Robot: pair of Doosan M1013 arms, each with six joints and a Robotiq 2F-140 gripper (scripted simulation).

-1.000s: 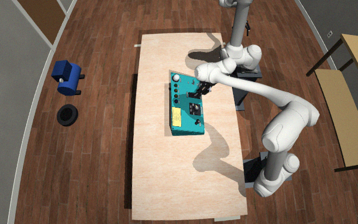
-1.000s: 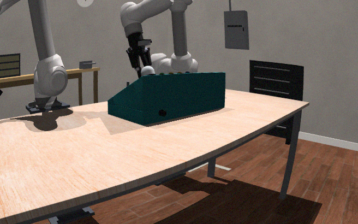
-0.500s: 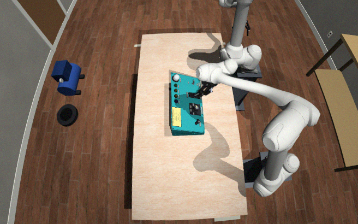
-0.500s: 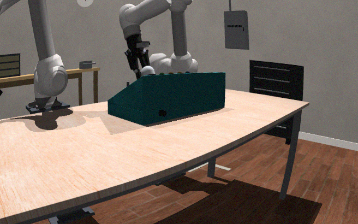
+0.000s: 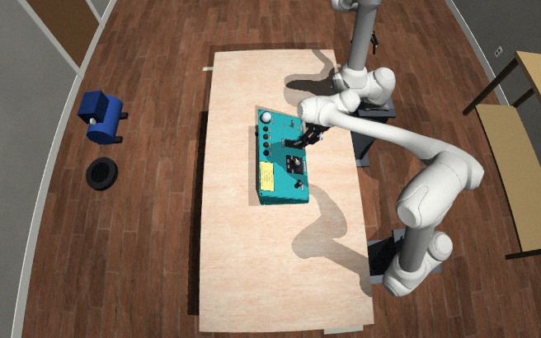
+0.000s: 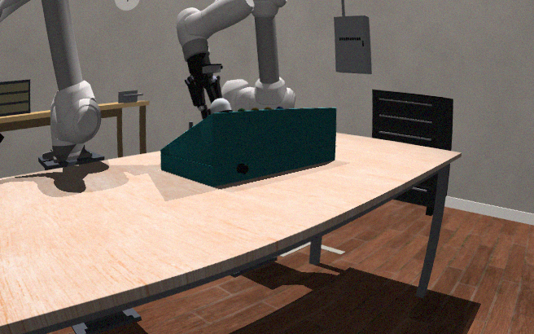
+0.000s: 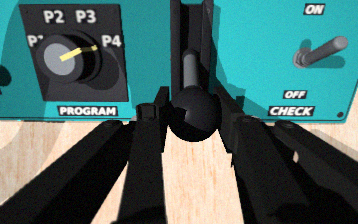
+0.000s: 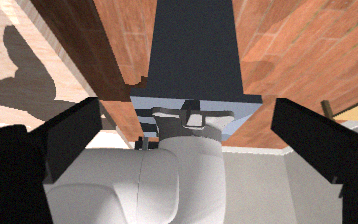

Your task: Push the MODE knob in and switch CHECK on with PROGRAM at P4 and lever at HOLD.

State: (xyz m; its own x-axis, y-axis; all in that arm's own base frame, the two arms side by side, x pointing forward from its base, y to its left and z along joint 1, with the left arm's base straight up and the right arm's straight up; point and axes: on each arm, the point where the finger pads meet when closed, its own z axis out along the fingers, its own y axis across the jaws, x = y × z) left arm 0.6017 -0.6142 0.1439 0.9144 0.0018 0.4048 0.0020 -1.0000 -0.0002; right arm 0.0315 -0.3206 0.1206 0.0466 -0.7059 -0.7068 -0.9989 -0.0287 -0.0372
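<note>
Right now the lever is 4 cm ahead of my left hand and 3 cm below it. Also, from my left hand: check toggle: 12 cm to the right, 5 cm ahead, 3 cm below; mode knob: 23 cm to the left, 7 cm ahead, 4 cm below.
</note>
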